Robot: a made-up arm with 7 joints.
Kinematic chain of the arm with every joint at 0, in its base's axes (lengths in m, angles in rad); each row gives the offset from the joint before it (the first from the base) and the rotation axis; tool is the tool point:
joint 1: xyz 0 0 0.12 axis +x
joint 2: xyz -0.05 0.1 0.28 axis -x
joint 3: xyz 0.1 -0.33 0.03 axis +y
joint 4: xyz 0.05 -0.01 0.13 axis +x
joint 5: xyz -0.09 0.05 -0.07 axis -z
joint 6: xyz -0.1 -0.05 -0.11 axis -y
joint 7: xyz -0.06 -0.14 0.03 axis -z
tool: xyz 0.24 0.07 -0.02
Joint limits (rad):
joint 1: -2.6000..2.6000
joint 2: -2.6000..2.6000
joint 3: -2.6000..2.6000
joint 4: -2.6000..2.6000
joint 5: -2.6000..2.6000
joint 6: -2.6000..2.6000
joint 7: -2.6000..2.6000
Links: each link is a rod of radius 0.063 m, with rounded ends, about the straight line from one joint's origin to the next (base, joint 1, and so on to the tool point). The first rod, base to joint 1, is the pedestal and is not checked.
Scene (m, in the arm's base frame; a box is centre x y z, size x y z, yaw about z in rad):
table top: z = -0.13
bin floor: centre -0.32 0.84 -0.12 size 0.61 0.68 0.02 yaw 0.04
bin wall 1: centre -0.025 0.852 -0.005 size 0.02 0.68 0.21 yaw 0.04
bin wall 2: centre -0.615 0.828 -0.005 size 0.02 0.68 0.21 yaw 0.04
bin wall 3: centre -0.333 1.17 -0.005 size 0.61 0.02 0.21 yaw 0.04
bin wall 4: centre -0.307 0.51 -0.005 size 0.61 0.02 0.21 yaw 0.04
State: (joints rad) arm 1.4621 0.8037 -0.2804 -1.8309 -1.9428 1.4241 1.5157
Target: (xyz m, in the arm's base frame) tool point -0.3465 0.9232 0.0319
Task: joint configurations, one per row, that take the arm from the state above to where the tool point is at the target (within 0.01 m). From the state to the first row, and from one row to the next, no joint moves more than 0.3 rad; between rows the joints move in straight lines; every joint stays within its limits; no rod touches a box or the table.
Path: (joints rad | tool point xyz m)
1: 1.1828 0.9412 -0.3835 -1.8622 -1.8324 1.3948 1.6184 | 0.3792 -0.8062 0.4846
2: 0.9035 1.0786 -0.4867 -1.8935 -1.7221 1.3654 1.7210 | 0.3224 -0.6158 0.8511
3: 0.6242 1.2161 -0.5898 -1.9248 -1.6117 1.3361 1.8237 | 0.2417 -0.2644 1.0952
4: 0.3449 1.3536 -0.6930 -1.9561 -1.5013 1.3067 1.9263 | 0.1405 0.1643 1.1507
5: 0.0656 1.4910 -0.7961 -1.9874 -1.3910 1.2774 2.0290 | 0.0241 0.5644 1.0079
6: -0.2137 1.6285 -0.8992 -2.0186 -1.2806 1.2480 2.1317 | -0.1012 0.8453 0.7156
7: -0.4930 1.7660 -1.0024 -2.0499 -1.1703 1.2187 2.2343 | -0.2274 0.9614 0.3604
8: -0.7723 1.9035 -1.1055 -2.0812 -1.0599 1.1894 2.3370 | -0.3465 0.9232 0.0319

